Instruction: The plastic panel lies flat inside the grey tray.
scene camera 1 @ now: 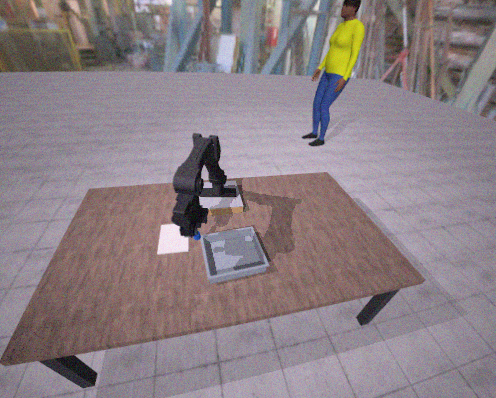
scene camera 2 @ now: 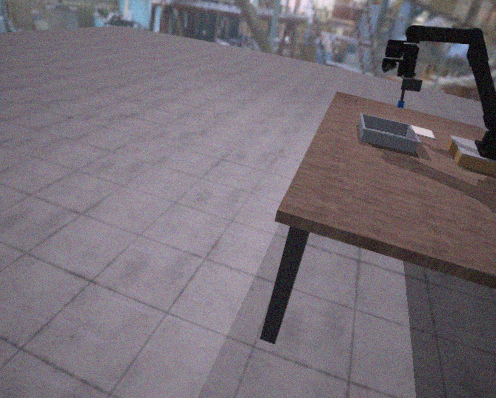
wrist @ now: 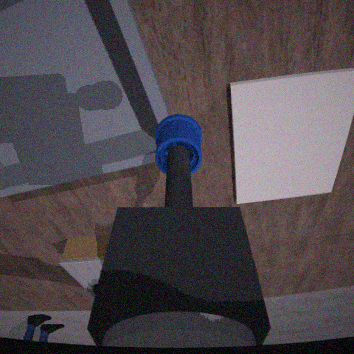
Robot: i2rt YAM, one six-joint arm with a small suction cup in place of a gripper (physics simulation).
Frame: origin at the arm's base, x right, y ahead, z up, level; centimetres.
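Seen in the pictures: hand, its tool point: (scene camera 1: 197, 237) (scene camera 2: 400, 107) (wrist: 178, 135); arm's base, origin of its link: (scene camera 1: 218, 193) (scene camera 2: 485, 150).
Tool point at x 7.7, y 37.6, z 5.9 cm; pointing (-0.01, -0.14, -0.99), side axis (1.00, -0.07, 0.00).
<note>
Offsets run from my tool point to a thing's top centre. Level surfaces: height alone.
The plastic panel @[dz -10.4, dx +12.3, dy -9.8 cm] (scene camera 1: 173, 240) (scene camera 2: 423, 131) (wrist: 292, 137) is a thin white rectangle lying flat on the table, beside the grey tray and apart from it. The grey tray @[dz -6.1, dx -14.4, dy +2.0 cm] (scene camera 1: 237, 276) (scene camera 2: 390, 142) (wrist: 142, 65) is an open shallow box with low walls; its floor shows shadows and no panel. My gripper (scene camera 1: 197, 236) (scene camera 2: 400, 104) (wrist: 179, 142), a small blue suction cup on a thin black rod, hangs above the table. In the wrist view it appears between the tray's corner and the panel. Nothing hangs from the cup, so it is open.
The arm's base stands on a white-topped block with yellowish sides (scene camera 1: 227, 211) (scene camera 2: 472, 161) (wrist: 81, 248), behind the tray in scene camera 1. The brown table @[dz -11.1 cm] (scene camera 1: 325, 240) (scene camera 2: 350, 200) carries these things. A person in a yellow top (scene camera 1: 345, 47) stands on the floor beyond the table.
</note>
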